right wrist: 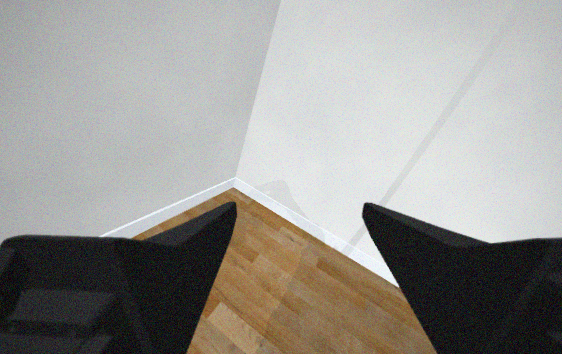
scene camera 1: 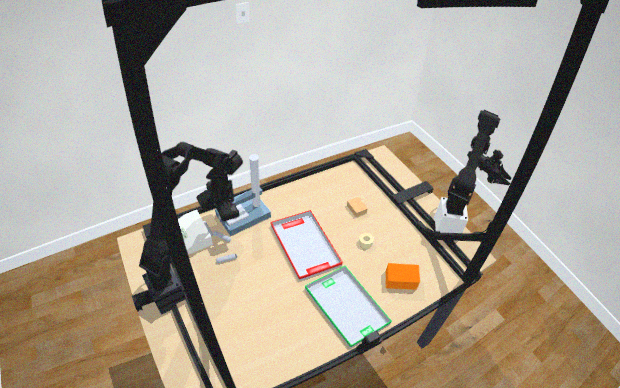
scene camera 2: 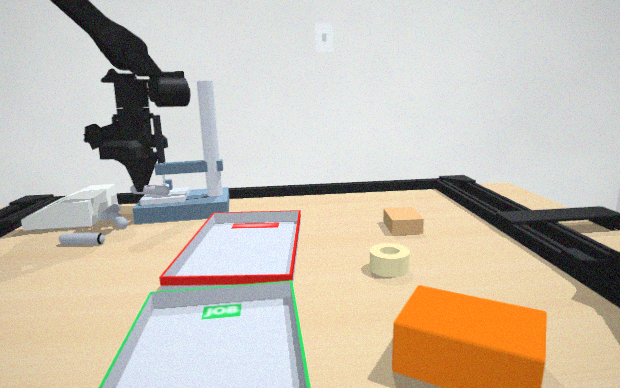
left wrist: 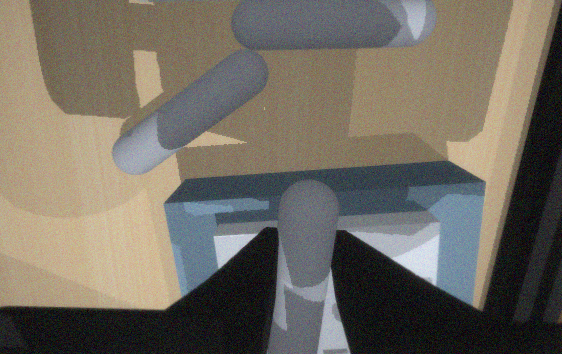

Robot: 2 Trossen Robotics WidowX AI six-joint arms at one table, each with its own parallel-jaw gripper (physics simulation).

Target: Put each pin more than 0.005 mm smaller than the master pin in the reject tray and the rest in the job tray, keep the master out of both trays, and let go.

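Places are measured from the left arm's base along level axes (x back, y right, z up), in millimetres.
Pixels of known places: left gripper, fingertip midpoint: [scene camera 2: 142, 190] [left wrist: 304, 241]; right gripper, fingertip midpoint: [right wrist: 299, 208] [scene camera 1: 510, 181]; left arm's base, link origin: [scene camera 1: 160, 280]; right arm's base, link origin: [scene camera 1: 454, 208].
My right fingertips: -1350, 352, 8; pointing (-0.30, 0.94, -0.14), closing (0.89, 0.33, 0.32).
Observation:
For each thing: its top centre in the pictures, then the offset to it from my right fingertips, as dx, dy, dz. "spot": a spot on its surface instead.
- grey pin, top centre: [left wrist: 301, 308] [scene camera 2: 149, 183] +1019, -518, -46
- master pin, top centre: [scene camera 2: 80, 233] [scene camera 1: 226, 256] +1105, -384, -90
- slanted pin, top centre: [left wrist: 182, 118] [scene camera 2: 117, 214] [scene camera 1: 221, 234] +1073, -477, -90
- straight pin, top centre: [left wrist: 335, 19] [scene camera 2: 110, 207] +1103, -537, -90
- red reject tray, top centre: [scene camera 2: 244, 237] [scene camera 1: 305, 241] +846, -292, -88
- green job tray, top centre: [scene camera 2: 207, 360] [scene camera 1: 348, 303] +881, -15, -88
- white angled block, surface spot: [scene camera 2: 70, 207] spot: +1147, -467, -67
- stand's tall column, top centre: [scene camera 2: 204, 81] [scene camera 1: 253, 157] +898, -528, +141
- orange box, top centre: [scene camera 2: 471, 316] [scene camera 1: 404, 272] +670, +12, -61
- yellow ring, top centre: [scene camera 2: 389, 250] [scene camera 1: 366, 238] +664, -184, -84
- wooden block, top centre: [scene camera 2: 402, 213] [scene camera 1: 357, 204] +586, -327, -84
My left gripper [scene camera 1: 231, 216] [scene camera 2: 142, 189] [left wrist: 304, 241] is shut on a grey pin [scene camera 2: 156, 189] [left wrist: 308, 210], which lies level at the white stage of the blue gauge stand [scene camera 1: 262, 215] [scene camera 2: 172, 214] [left wrist: 462, 230]; whether it touches the stage is unclear. The master pin [scene camera 1: 226, 258] [scene camera 2: 81, 239], with a black band at one end, lies on the table. Two other grey pins, a slanted pin [left wrist: 192, 112] and a straight pin [left wrist: 320, 25], lie beyond the stand in the left wrist view. The red reject tray [scene camera 1: 307, 245] [scene camera 2: 245, 252] and green job tray [scene camera 1: 347, 305] [scene camera 2: 215, 350] hold no pins. My right gripper [right wrist: 299, 208] is open and empty.
A white angled block [scene camera 1: 195, 231] [scene camera 2: 70, 207] stands left of the gauge stand. The stand's tall column [scene camera 1: 254, 180] [scene camera 2: 209, 137] rises beside my left gripper. An orange box [scene camera 1: 403, 276] [scene camera 2: 470, 330], a yellow ring [scene camera 1: 366, 241] [scene camera 2: 389, 267] and a wooden block [scene camera 1: 357, 206] [scene camera 2: 403, 221] stand right of the trays.

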